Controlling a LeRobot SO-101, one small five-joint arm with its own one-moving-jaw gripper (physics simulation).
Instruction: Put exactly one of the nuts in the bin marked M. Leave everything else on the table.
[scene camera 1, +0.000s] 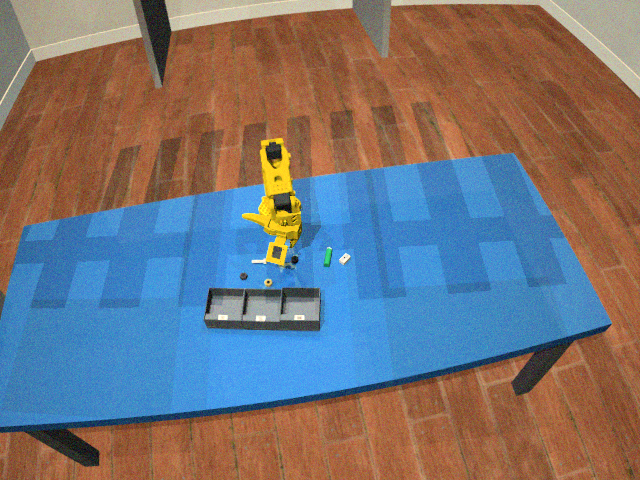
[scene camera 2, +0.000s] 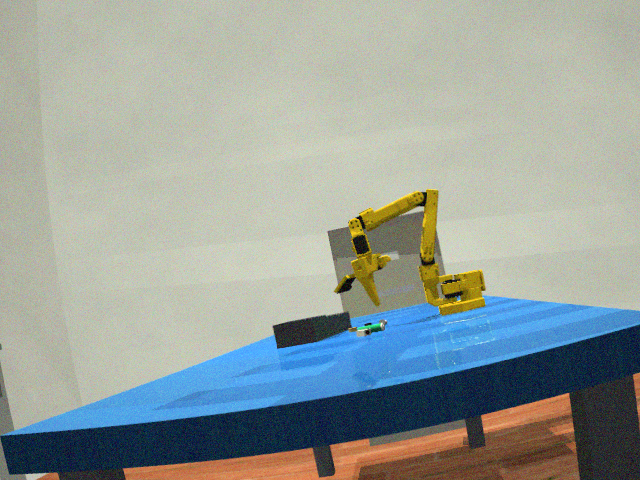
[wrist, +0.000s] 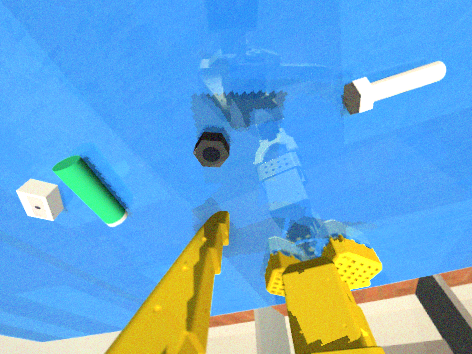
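A small dark hex nut lies flat on the table, ahead of the jaw tips in the wrist view. A brass nut and a larger dark nut lie nearer the bins. My gripper is open and empty, with a V-shaped gap between its jaws. It hangs above the table, pointing down, close to the small dark nut. The bin marked M is the right-end compartment in the first scene view; its label is too small to read there.
A white bolt lies on the opposite side of the small nut from a green cylinder and a white block. Two more compartments adjoin the M bin. The blue table bears everything.
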